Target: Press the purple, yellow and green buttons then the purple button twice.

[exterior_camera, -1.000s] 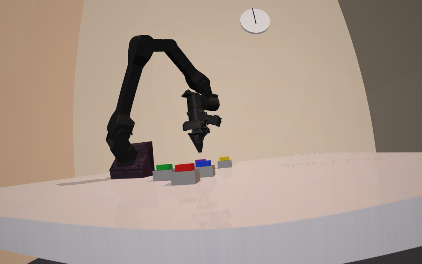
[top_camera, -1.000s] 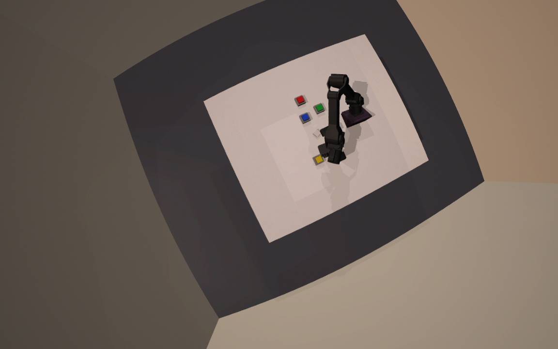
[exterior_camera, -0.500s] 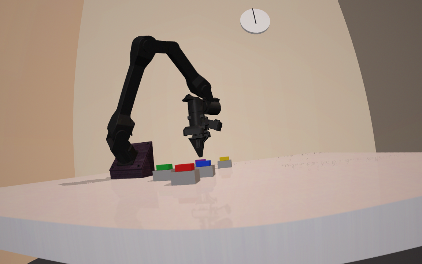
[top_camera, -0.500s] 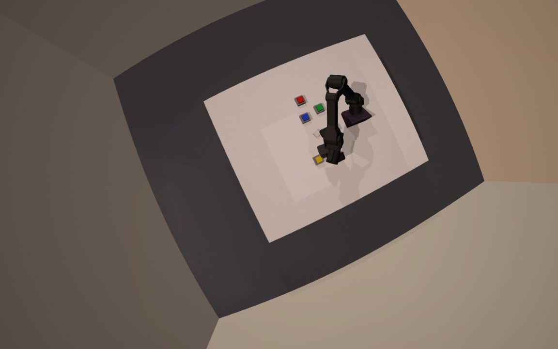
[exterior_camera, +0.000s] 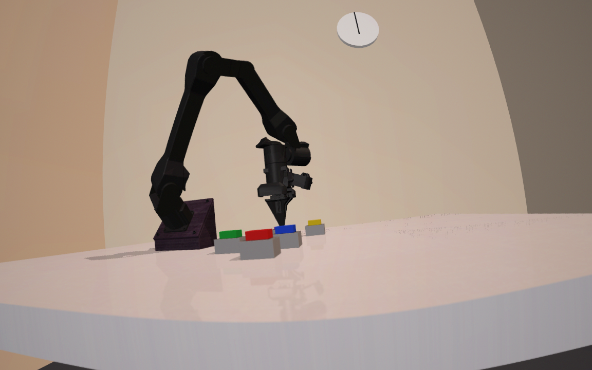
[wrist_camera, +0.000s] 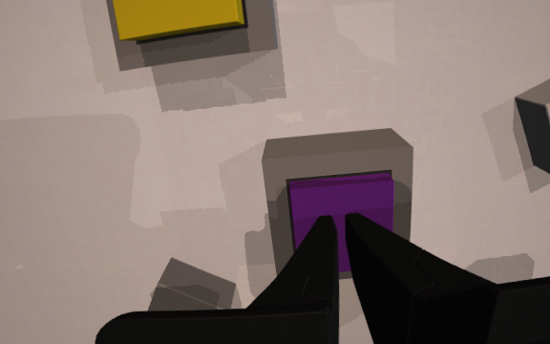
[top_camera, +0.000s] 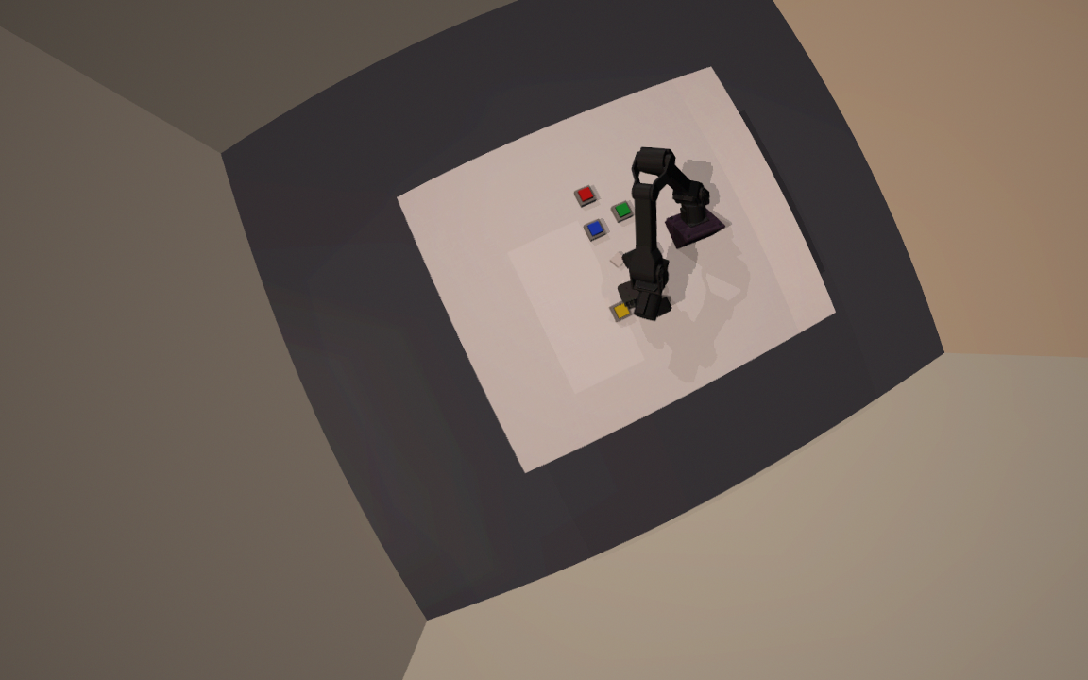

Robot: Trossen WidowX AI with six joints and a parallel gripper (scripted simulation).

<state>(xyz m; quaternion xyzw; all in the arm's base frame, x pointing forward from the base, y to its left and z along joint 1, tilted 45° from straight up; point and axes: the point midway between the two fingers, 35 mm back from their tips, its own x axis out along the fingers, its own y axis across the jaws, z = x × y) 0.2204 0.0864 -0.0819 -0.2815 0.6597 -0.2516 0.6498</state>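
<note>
Now: the purple button 10 mm below my gripper tip. Also, from my gripper tip: yellow button (80 mm ahead, 40 mm to the left); then grey block (50 mm behind, 60 mm to the left, 20 mm below); then white block (30 mm ahead, 100 mm to the right, 20 mm below).
</note>
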